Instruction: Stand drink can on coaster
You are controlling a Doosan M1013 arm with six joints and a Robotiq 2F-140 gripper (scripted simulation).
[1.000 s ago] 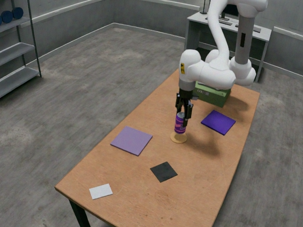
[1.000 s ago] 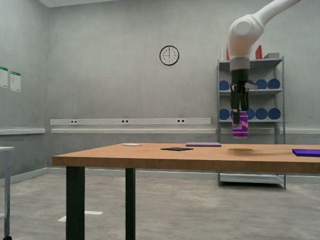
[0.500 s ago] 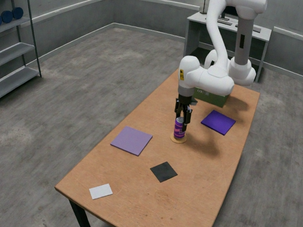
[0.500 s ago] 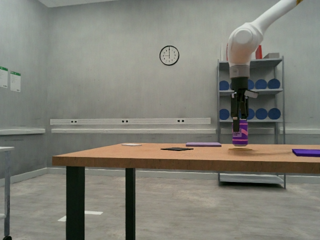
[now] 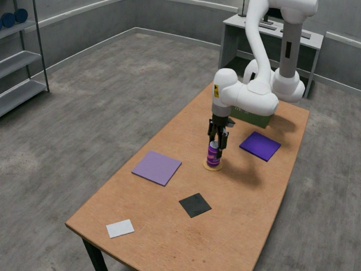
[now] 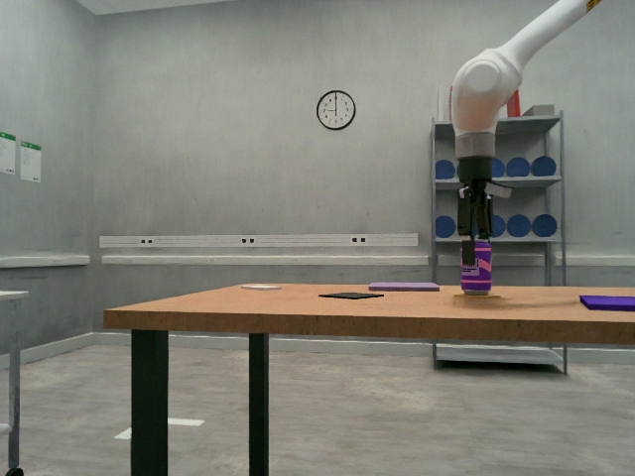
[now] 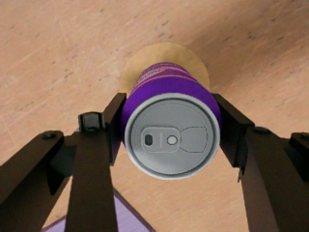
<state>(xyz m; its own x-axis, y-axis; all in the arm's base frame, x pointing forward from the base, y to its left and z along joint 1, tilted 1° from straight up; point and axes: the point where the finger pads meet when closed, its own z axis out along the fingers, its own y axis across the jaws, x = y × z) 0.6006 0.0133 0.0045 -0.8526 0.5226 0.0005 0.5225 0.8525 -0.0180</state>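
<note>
Now: the purple drink can 30 mm below my hand. From my hand the other things lie so: round cork coaster: 100 mm below; light purple square mat: 190 mm ahead, 220 mm to the right, 100 mm below; black square coaster: 290 mm ahead, 60 mm to the left, 100 mm below.
</note>
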